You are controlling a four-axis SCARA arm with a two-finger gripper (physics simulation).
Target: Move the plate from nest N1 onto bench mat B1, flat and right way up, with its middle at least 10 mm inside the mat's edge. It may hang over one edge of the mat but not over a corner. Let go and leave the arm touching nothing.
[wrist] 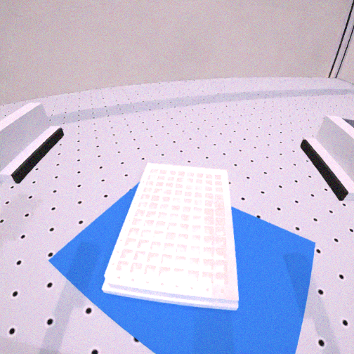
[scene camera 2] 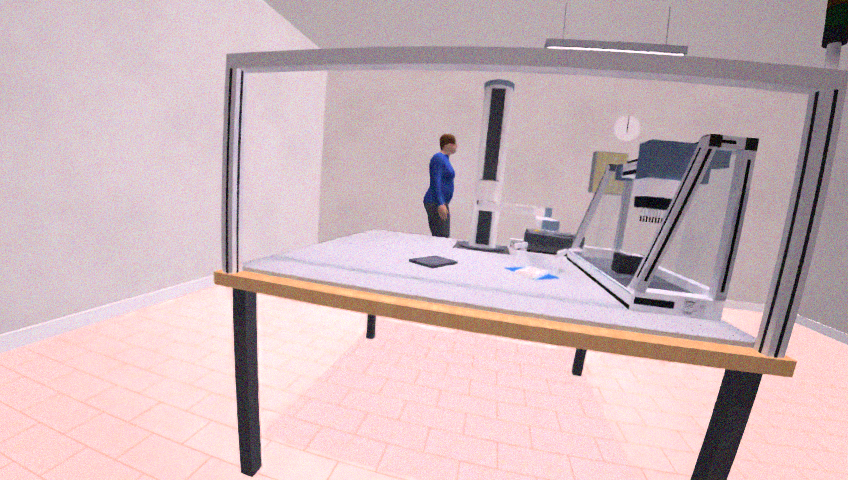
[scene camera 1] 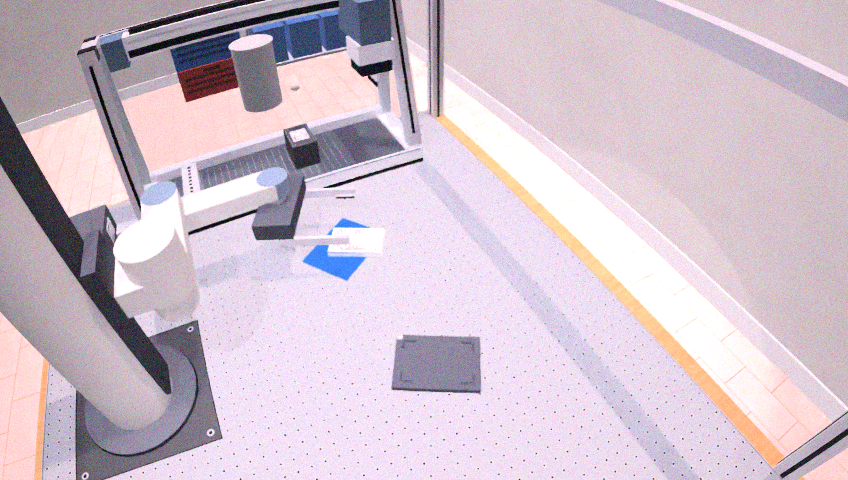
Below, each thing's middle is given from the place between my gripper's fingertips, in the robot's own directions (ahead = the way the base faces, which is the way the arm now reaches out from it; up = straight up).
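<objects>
The blue bench mat B1 (scene camera 1: 343, 267) is 30 mm behind my hand and 90 mm below it. As for the dark grey nest N1 (scene camera 1: 434, 363), I find it 20 mm ahead of my hand, 380 mm to the right of it and 90 mm below it. My hand itself is 80 mm above the white multi-well plate (scene camera 1: 364, 242).
</objects>
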